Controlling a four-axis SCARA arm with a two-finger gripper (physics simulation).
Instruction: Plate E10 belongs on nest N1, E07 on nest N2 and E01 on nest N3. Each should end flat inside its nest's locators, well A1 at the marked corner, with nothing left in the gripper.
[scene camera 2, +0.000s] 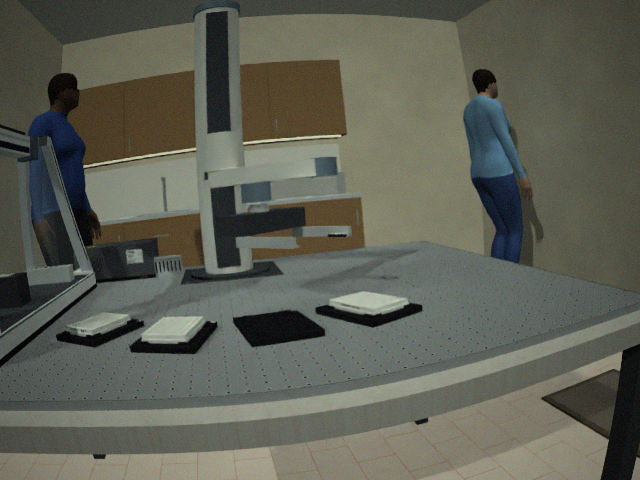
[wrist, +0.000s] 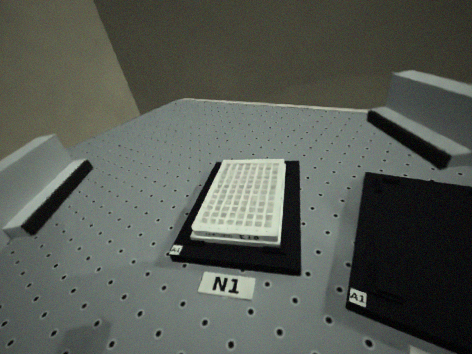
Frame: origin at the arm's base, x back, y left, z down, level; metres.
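Seen in the pictures: gripper, between the fingertips: (scene camera 2: 324, 236) (wrist: 222, 124); arm's base, origin of its link: (scene camera 2: 230, 276).
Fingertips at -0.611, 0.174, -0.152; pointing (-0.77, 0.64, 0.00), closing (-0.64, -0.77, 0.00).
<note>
Offsets run from my fingertips to a thing's top centre, as dx, dy, dz. "spot": to the spot under its first point. Level surfaces: height alone.
White plate E10 {-0.072, +0.055, +0.113} (wrist: 242, 195) (scene camera 2: 368, 302) lies on black nest N1 {-0.072, +0.055, +0.123} (wrist: 250, 259) (scene camera 2: 372, 320), looking flat, its lettered edge on the side of the N1 label. The nest's A1 mark is at its near left corner in the wrist view; the plate's own A1 corner cannot be made out. In scene camera 2, two more white plates {-0.110, -0.297, +0.113} (scene camera 2: 173, 329) {-0.034, -0.466, +0.113} (scene camera 2: 98, 323) lie on black nests {spot: -0.190, -0.310, +0.131} (scene camera 2: 164, 348) {spot: -0.124, -0.457, +0.127} (scene camera 2: 93, 339) at the left; their labels are unreadable. My gripper (scene camera 2: 321, 238) (wrist: 222, 124) is open and empty, high above the table, its fingers wide apart.
A bare black nest {-0.103, -0.118, +0.123} (scene camera 2: 279, 328) (wrist: 415, 250) with an A1 mark lies beside N1. The arm's column (scene camera 2: 218, 149) stands at the back of the perforated table {dz +0.140} (scene camera 2: 465, 320). A framed enclosure {spot: +0.540, -0.701, -0.173} (scene camera 2: 64, 191) and a dark box {spot: +0.646, -0.527, +0.068} (scene camera 2: 124, 258) are at the left.
</note>
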